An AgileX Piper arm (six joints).
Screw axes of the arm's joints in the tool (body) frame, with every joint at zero. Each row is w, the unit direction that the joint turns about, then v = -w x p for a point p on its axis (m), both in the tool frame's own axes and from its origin. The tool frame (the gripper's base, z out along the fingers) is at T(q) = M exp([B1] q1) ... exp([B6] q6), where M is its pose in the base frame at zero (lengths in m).
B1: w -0.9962 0 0.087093 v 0 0.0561 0
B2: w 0 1 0 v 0.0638 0 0.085
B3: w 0 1 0 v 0.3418 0 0.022
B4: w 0 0 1 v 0 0 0
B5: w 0 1 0 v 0.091 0 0
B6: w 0 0 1 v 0 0 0
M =
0.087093 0 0.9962 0.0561
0 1 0 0
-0.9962 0 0.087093 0.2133
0 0 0 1
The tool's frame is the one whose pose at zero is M.
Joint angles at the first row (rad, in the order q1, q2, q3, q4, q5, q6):
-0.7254, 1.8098, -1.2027, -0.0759, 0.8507, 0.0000
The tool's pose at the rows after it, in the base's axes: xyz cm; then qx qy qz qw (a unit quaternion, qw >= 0):
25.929 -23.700 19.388 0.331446 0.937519 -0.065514 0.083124
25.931 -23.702 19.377 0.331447 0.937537 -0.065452 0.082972
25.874 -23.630 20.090 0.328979 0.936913 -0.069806 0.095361
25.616 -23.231 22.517 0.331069 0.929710 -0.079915 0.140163
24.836 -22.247 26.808 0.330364 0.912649 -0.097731 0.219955
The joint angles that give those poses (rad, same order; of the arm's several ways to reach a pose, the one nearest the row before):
-0.7253, 1.8098, -1.2027, -0.0781, 0.8485, 0.0000
-0.7253, 1.8101, -1.2027, -0.0781, 0.8485, 0.0000
-0.7254, 1.7901, -1.2027, -0.0762, 0.8419, -0.0058
-0.7253, 1.7204, -1.2006, -0.0588, 0.8177, -0.0079
-0.7254, 1.5955, -1.1969, -0.0268, 0.7737, -0.0162

